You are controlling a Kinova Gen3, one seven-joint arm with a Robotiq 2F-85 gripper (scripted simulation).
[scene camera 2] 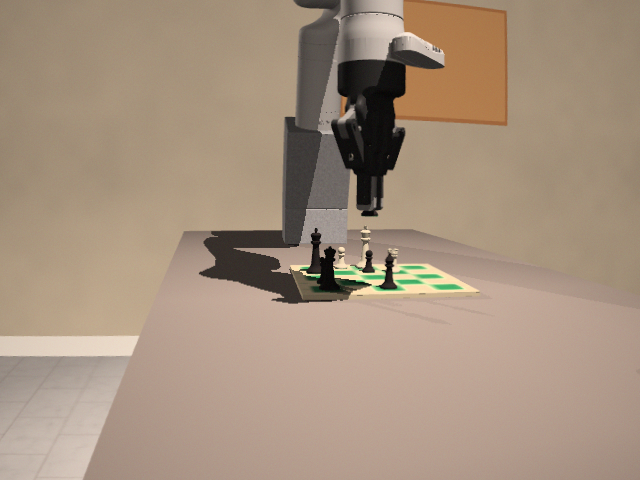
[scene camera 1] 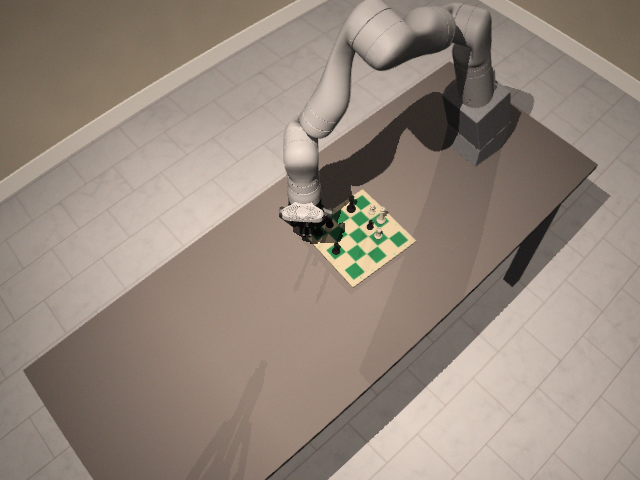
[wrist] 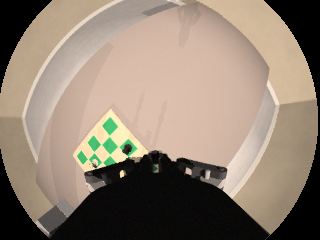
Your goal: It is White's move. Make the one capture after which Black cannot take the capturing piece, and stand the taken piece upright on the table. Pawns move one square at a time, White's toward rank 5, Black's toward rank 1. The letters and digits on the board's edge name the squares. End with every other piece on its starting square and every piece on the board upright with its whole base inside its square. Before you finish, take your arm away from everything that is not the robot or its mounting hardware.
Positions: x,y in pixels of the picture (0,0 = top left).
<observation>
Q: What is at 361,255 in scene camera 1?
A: A board.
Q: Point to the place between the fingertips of my gripper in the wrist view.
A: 155,156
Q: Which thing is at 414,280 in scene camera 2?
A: A board.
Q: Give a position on a board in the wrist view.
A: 105,142
</observation>
